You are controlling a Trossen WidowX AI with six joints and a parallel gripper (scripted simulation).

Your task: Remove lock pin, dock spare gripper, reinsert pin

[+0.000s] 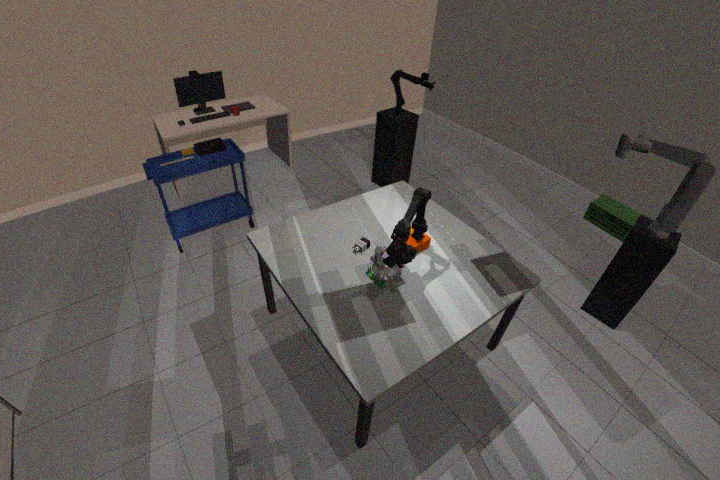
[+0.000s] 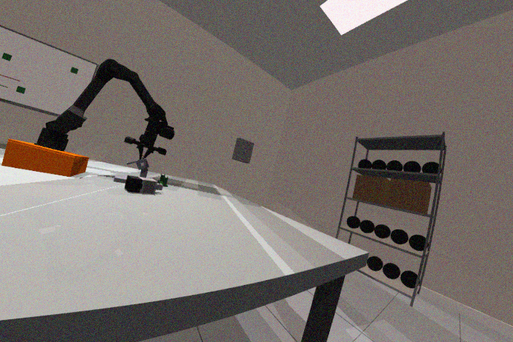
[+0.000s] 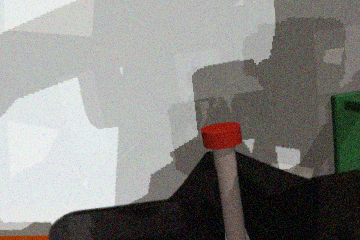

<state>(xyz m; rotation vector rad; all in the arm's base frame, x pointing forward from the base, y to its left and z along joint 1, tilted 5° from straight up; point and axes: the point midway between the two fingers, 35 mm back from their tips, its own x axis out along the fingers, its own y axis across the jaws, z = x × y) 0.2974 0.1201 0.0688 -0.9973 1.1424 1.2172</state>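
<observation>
My gripper tip is now 110 mm short of the green bracket, 70 mm to the left of it and 60 mm above it. Round my gripper tip: spare gripper: 320 mm to the right, 60 mm below; then grey mount: 170 mm to the right, 30 mm below, 20 mm behind.
</observation>
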